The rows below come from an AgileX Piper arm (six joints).
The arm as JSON. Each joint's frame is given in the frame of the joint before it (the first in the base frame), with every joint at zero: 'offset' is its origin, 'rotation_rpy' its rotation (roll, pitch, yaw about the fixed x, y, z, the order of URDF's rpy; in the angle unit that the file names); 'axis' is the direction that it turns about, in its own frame. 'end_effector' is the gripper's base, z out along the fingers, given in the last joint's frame.
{
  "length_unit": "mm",
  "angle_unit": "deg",
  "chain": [
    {
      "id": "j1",
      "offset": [
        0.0,
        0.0,
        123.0
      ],
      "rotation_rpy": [
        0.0,
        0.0,
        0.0
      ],
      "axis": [
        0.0,
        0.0,
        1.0
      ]
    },
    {
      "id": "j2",
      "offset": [
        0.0,
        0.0,
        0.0
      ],
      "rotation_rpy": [
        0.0,
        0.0,
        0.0
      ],
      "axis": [
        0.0,
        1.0,
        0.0
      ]
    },
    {
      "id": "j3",
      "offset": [
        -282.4,
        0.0,
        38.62
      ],
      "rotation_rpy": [
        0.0,
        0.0,
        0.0
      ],
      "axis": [
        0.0,
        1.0,
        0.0
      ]
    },
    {
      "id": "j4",
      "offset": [
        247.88,
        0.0,
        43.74
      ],
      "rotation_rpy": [
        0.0,
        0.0,
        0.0
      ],
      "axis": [
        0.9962,
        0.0,
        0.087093
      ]
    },
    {
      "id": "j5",
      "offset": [
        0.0,
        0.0,
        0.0
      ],
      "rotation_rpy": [
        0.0,
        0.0,
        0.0
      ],
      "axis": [
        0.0,
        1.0,
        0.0
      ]
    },
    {
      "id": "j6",
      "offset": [
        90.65,
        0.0,
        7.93
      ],
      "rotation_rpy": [
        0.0,
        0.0,
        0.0
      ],
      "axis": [
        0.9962,
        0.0,
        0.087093
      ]
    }
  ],
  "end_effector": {
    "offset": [
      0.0,
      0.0,
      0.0
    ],
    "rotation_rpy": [
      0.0,
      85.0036,
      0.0
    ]
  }
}
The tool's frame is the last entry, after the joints.
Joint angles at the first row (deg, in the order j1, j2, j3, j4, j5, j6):
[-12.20 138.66 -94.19 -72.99 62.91 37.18]
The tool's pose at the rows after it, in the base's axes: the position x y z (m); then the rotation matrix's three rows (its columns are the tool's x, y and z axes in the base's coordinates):
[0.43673, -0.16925, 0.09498], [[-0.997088, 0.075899, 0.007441], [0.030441, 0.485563, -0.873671], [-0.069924, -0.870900, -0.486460]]
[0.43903, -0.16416, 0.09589], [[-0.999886, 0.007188, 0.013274], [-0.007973, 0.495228, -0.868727], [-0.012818, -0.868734, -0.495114]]
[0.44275, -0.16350, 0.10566], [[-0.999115, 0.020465, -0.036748], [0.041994, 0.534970, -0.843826], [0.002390, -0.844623, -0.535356]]
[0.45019, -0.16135, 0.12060], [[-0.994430, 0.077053, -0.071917], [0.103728, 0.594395, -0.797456], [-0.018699, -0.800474, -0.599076]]
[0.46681, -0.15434, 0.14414], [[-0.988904, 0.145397, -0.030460], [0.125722, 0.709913, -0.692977], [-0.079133, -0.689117, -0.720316]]
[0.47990, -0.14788, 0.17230], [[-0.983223, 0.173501, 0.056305], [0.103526, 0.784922, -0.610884], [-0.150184, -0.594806, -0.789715]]
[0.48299, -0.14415, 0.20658], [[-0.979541, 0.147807, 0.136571], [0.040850, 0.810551, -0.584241], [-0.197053, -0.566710, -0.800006]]
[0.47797, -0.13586, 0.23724], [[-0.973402, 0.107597, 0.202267], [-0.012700, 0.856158, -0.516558], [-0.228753, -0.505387, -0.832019]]
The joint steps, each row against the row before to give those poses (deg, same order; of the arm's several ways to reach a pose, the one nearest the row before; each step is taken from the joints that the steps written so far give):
[0.57 -0.12 -0.06 -0.06 0.34 -0.51]
[0.63 -0.06 -0.34 0.86 0.00 -4.35]
[0.00 0.00 -3.62 5.78 2.47 -4.82]
[0.00 0.00 -5.32 7.40 2.58 -4.24]
[0.00 0.00 -8.42 11.68 0.63 -7.10]
[0.00 -0.68 -6.71 8.20 0.00 -5.96]
[0.06 -2.47 -3.32 3.21 0.05 -5.67]
[0.00 -3.72 -0.63 5.84 0.29 -5.85]

